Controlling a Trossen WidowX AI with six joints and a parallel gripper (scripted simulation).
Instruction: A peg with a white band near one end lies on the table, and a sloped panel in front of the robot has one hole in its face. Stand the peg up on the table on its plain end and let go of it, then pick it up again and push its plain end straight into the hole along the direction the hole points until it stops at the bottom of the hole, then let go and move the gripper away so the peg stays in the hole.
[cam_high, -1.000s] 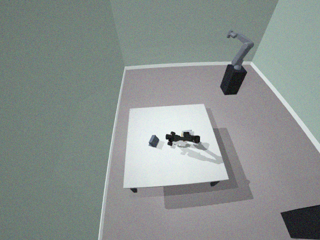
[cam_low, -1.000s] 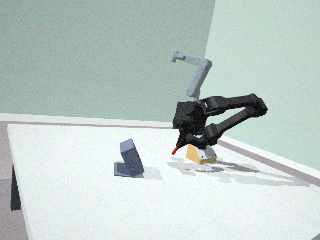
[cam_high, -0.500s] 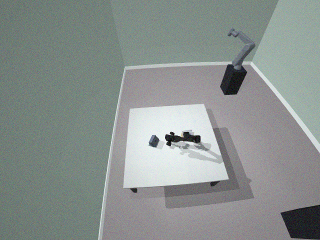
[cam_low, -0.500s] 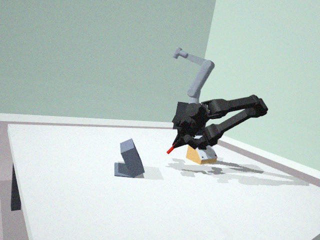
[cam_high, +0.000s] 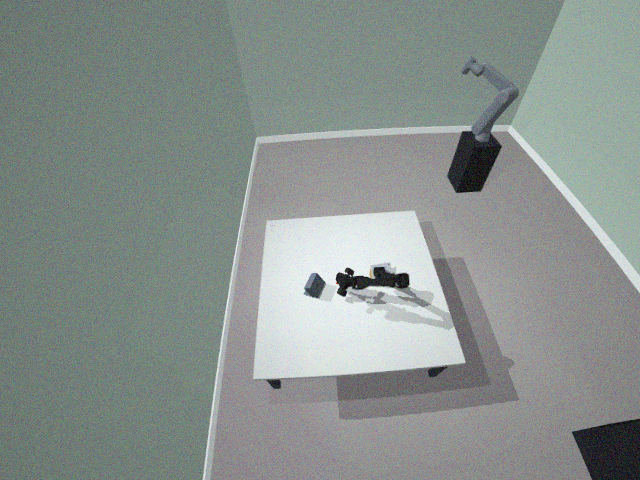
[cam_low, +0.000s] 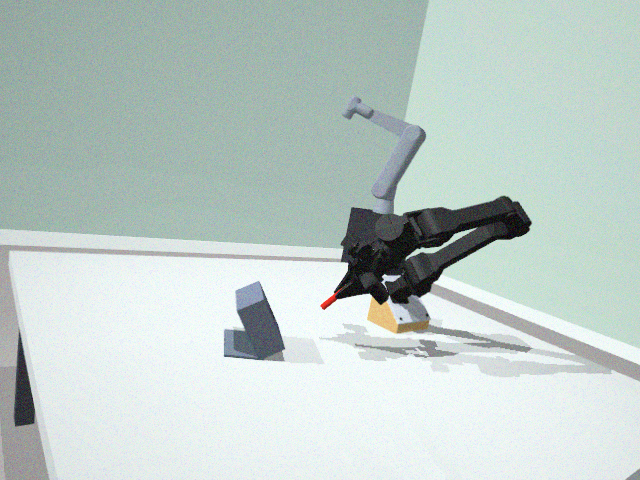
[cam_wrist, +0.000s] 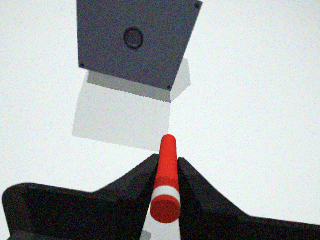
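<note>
Right now the grey sloped panel is 170 mm ahead of my gripper tip, 50 mm below it and 30 mm to the right of it. Also, from my gripper tip: red peg 10 mm to the left, 10 mm behind, 10 mm above.
</note>
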